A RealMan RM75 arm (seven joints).
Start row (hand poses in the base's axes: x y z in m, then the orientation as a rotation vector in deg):
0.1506 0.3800 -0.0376 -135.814 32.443 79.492
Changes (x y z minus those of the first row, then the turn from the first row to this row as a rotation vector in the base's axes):
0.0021 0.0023 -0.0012 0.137 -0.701 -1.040
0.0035 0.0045 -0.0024 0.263 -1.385 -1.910
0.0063 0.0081 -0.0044 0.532 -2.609 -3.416
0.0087 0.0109 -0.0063 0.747 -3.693 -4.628
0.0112 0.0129 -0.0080 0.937 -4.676 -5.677
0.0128 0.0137 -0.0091 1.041 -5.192 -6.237
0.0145 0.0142 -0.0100 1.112 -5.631 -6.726
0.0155 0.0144 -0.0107 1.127 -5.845 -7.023
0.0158 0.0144 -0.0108 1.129 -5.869 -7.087
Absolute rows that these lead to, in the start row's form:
0.1527 0.3823 -0.0388 -135.471 33.290 78.162
0.1541 0.3845 -0.0400 -135.219 33.955 76.927
0.1569 0.3881 -0.0420 -134.744 35.037 74.743
0.1593 0.3909 -0.0439 -134.395 35.867 72.865
0.1618 0.3929 -0.0456 -134.096 36.558 71.188
0.1634 0.3937 -0.0467 -133.923 36.923 70.304
0.1651 0.3942 -0.0476 -133.778 37.259 69.549
0.1661 0.3944 -0.0483 -133.684 37.500 69.155
0.1664 0.3944 -0.0484 -133.653 37.559 69.098

